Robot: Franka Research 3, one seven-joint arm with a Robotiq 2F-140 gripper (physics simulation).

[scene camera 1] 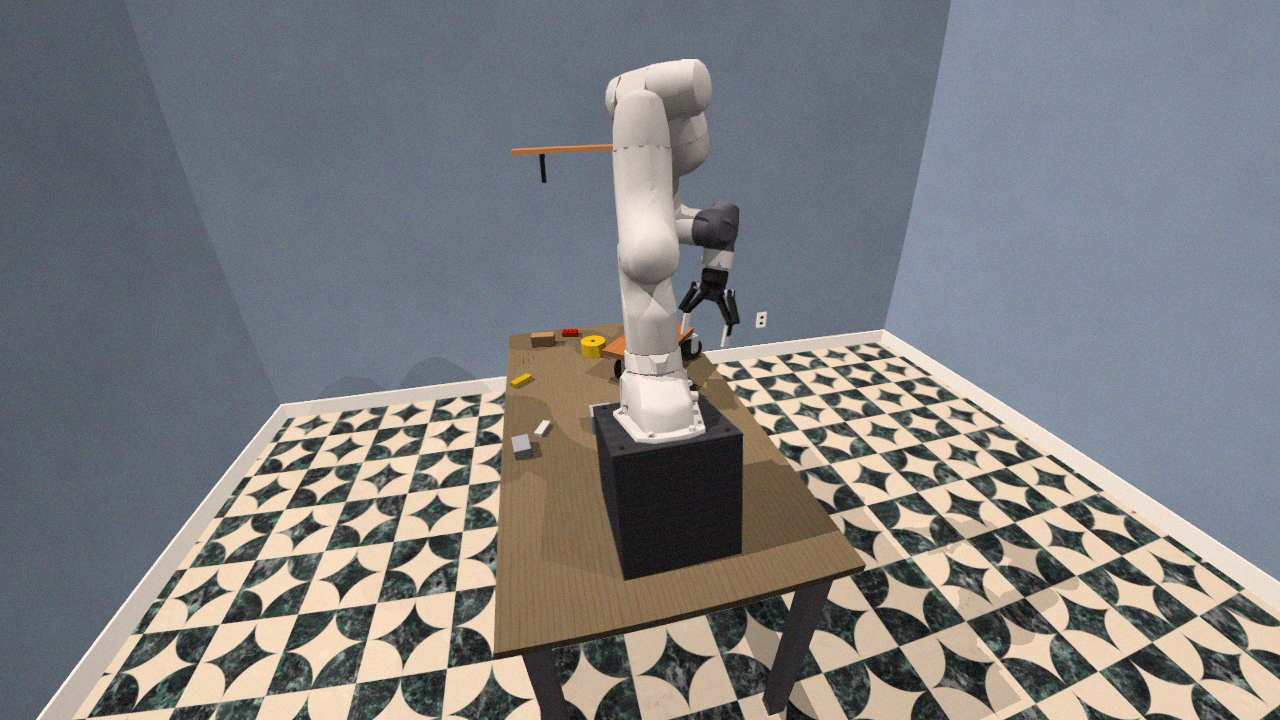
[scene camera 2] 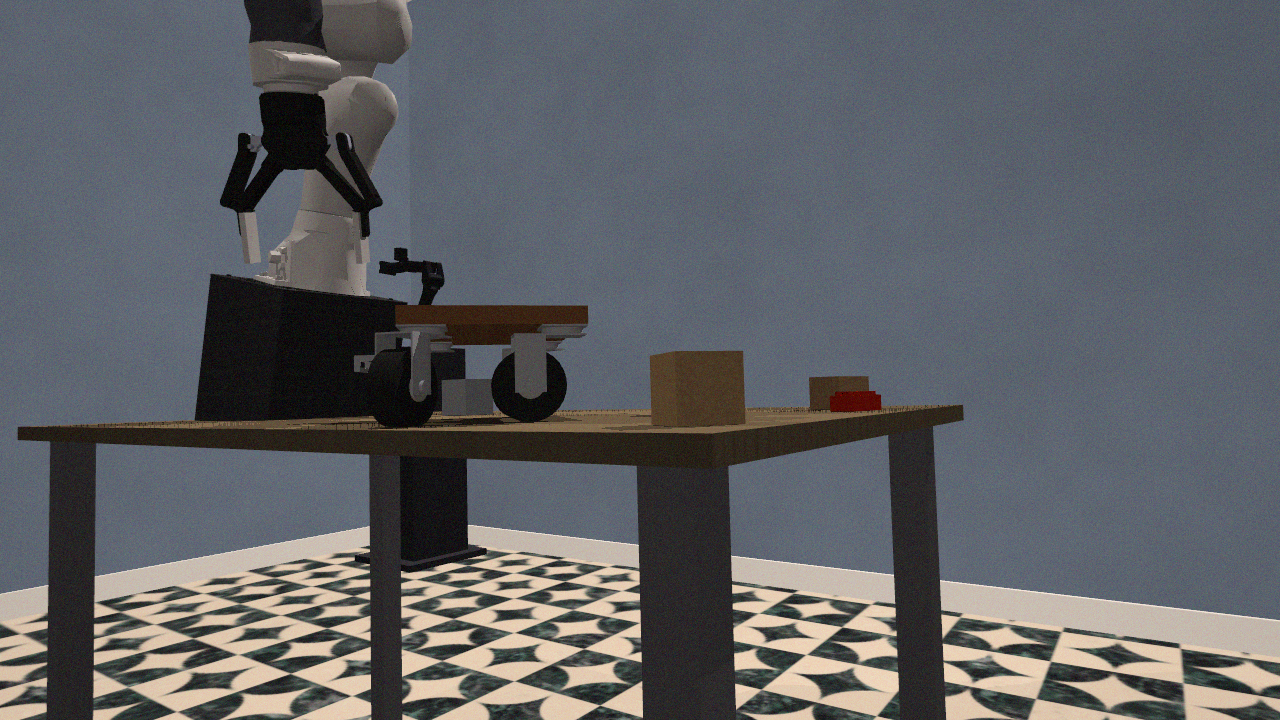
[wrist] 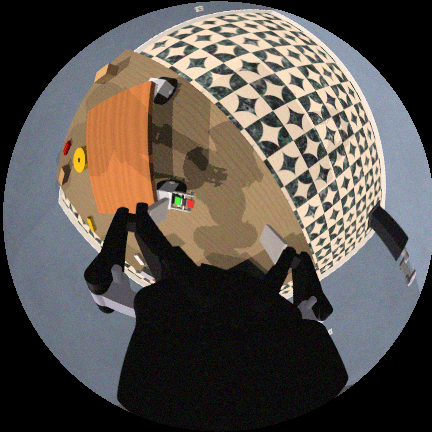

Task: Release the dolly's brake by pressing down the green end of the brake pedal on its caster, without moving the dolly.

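Note:
The dolly, with an orange-brown deck (scene camera 1: pixel 615 345) (scene camera 2: pixel 492 315) (wrist: pixel 122 150), stands upright on black-wheeled casters on the table. In the wrist view its near caster (wrist: pixel 171 187) carries the brake pedal, with a green end (wrist: pixel 178 200) beside the wheel and a red end (wrist: pixel 190 204) farther out. The pedal's tilt is too small to tell. My gripper (scene camera 1: pixel 705 329) (scene camera 2: pixel 305 246) (wrist: pixel 216 220) is wide open and empty, pointing down. In scene camera 2 its fingertips are above deck height, left of the dolly. In the wrist view the left fingertip appears just below the pedal. I see no contact.
A brown box (scene camera 2: pixel 698 387) (wrist: pixel 106 73) stands near the table's corner. A yellow disc (scene camera 1: pixel 592 347) (wrist: pixel 80 152), a red brick (scene camera 1: pixel 570 333) (scene camera 2: pixel 855 401) (wrist: pixel 66 147) and a smaller brown box (scene camera 1: pixel 542 339) lie beyond the dolly. A grey cube (scene camera 1: pixel 521 446) lies near the left table edge.

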